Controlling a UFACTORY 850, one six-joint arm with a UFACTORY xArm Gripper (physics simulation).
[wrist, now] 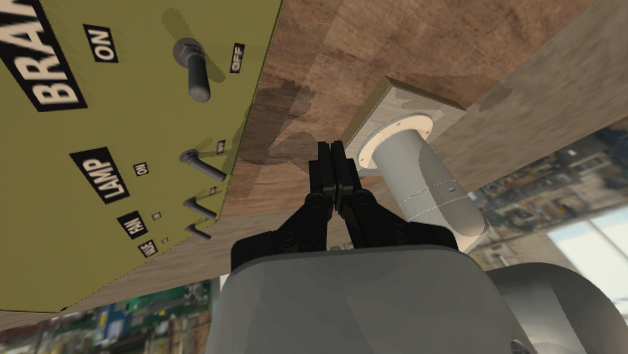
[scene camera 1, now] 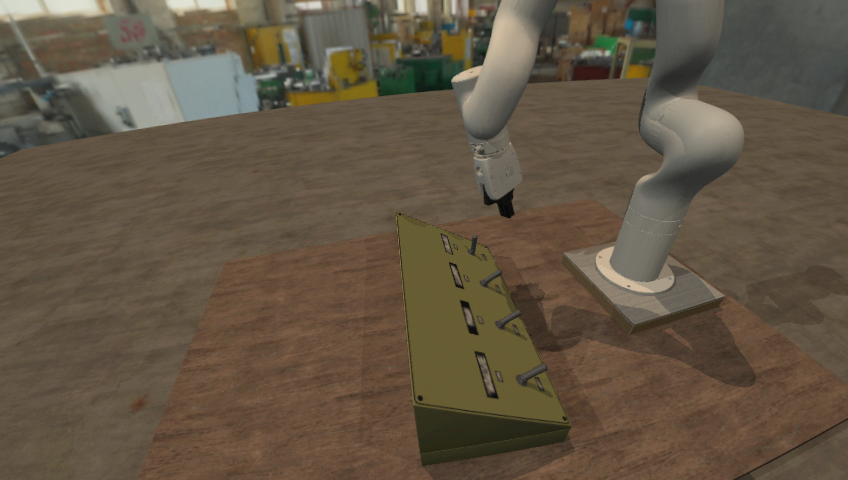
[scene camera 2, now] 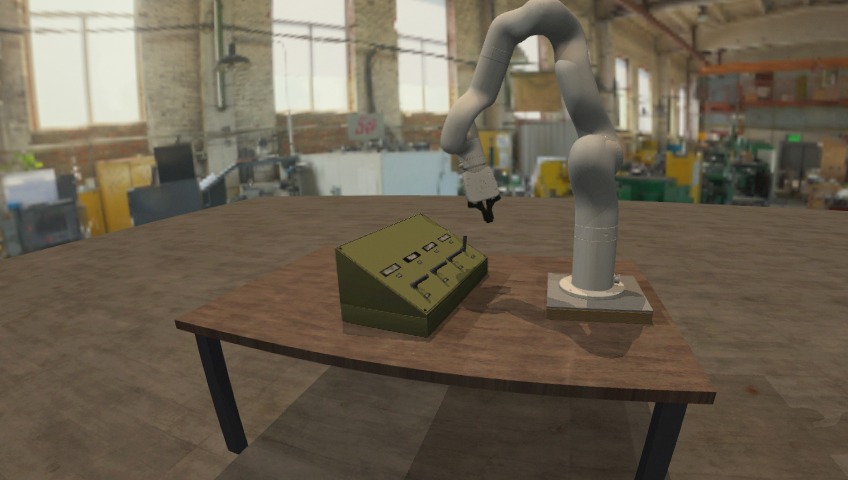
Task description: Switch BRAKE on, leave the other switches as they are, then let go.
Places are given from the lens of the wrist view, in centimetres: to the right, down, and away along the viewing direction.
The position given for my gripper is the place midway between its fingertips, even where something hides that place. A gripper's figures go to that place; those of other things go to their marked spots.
my gripper [wrist: 328, 156]: 1, -2, 13
brake lever [wrist: 199, 89]: -7, -5, 11
